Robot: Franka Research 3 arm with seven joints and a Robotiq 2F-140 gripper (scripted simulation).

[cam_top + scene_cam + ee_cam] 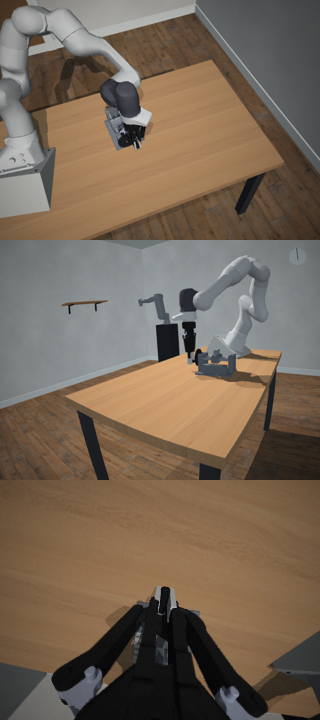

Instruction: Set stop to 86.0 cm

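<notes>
My gripper is now 150 mm to the right of the sliding stop block, 20 mm past it and 10 mm below it. Round my hand: black handwheel 20 mm to the left, 10 mm below, 10 mm behind.
</notes>
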